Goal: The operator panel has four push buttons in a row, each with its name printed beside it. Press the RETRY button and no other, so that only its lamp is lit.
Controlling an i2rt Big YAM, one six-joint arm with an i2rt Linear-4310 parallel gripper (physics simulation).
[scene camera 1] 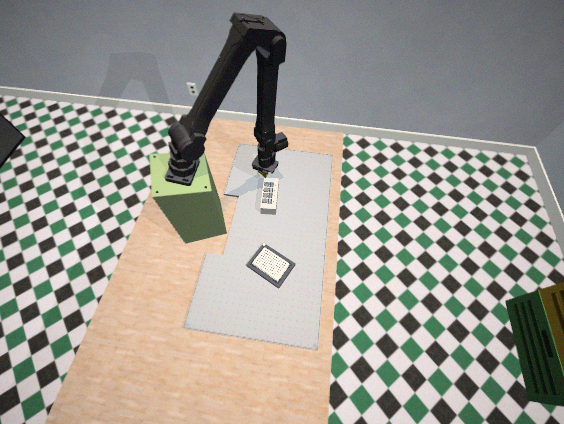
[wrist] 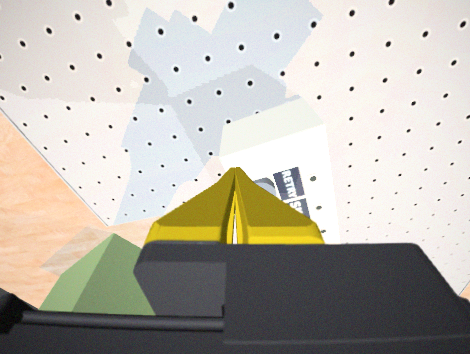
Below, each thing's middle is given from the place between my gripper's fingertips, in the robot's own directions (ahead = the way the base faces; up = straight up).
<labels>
Now: hand 30 mm short of the operator panel (wrist: 288, 144), 70 mm to the left of it and 40 mm above it.
</labels>
